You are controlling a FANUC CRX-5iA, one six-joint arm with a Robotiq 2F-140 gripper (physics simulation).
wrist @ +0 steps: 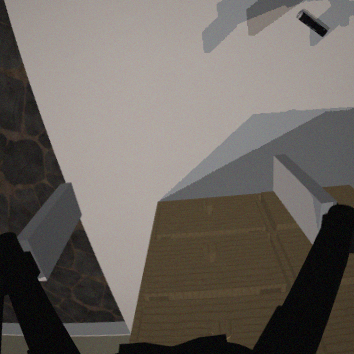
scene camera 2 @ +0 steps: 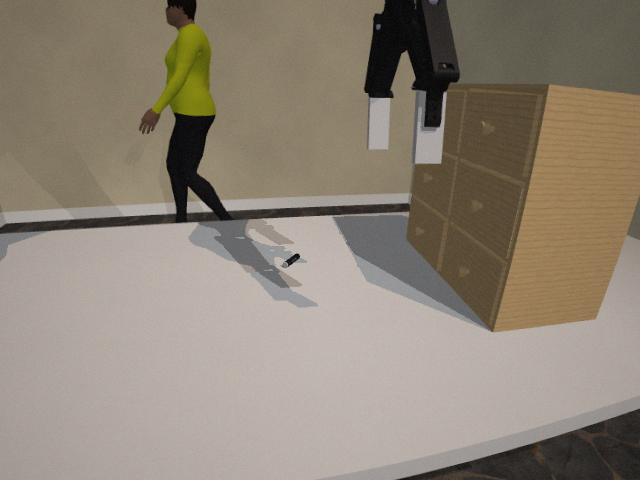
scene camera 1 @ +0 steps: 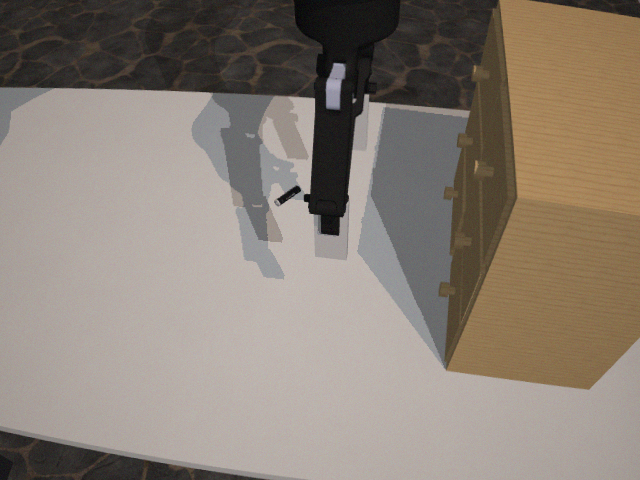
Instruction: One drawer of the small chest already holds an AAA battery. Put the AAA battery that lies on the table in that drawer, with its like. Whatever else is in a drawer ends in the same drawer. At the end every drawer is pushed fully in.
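Note:
The AAA battery [scene camera 1: 287, 195] [scene camera 2: 291, 260] [wrist: 312, 23], black with a silver end, lies on its side on the white table [scene camera 1: 155, 335] [scene camera 2: 206, 361] [wrist: 125, 100], in front of the chest's drawer side. The wooden chest [scene camera 1: 558, 289] [scene camera 2: 563, 217] [wrist: 200, 270] stands at the right in both scene views. Its drawers, in two columns of three rows, look closed, and their contents are hidden. My gripper [scene camera 1: 345, 201] [scene camera 2: 403, 152] [wrist: 173, 186] is wide open and empty. It hangs high above the table, between the battery and the chest, at about the height of the upper drawers in scene camera 2.
Round knobs stick out from the drawer fronts, such as an upper knob [scene camera 1: 483, 169] [scene camera 2: 486, 127]. The chest and arm cast shadows on the table. A person [scene camera 2: 190, 72] in a yellow top is beyond the table's far edge. Dark stone floor [scene camera 1: 155, 46] [wrist: 20, 160] shows past the table edges.

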